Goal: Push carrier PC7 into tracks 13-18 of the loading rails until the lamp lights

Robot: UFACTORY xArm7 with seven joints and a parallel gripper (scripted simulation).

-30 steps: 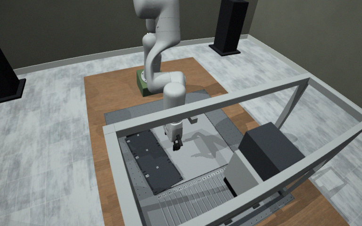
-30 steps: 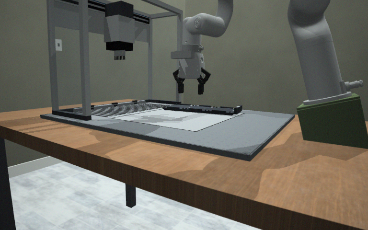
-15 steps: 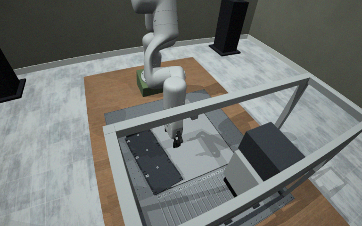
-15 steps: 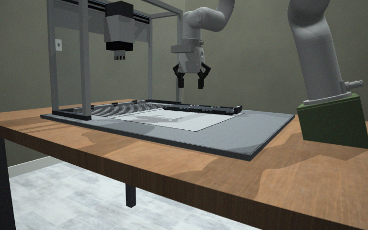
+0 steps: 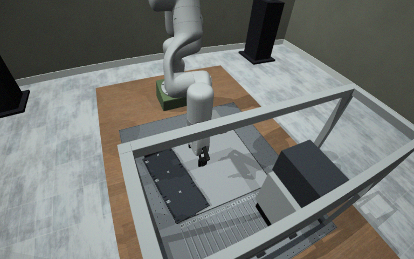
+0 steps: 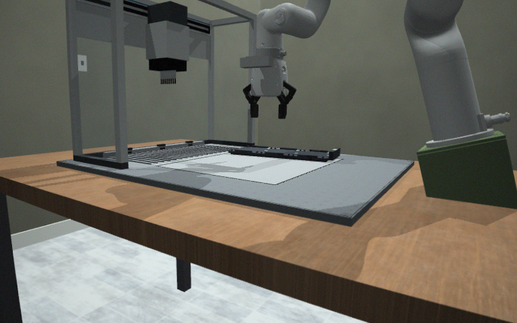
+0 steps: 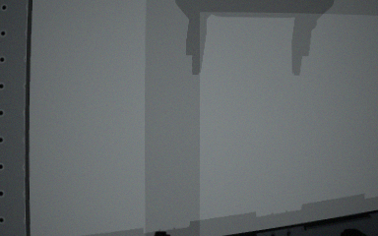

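Right now my hand is 10 cm to the left of the carrier PC7 and 11 cm above it.
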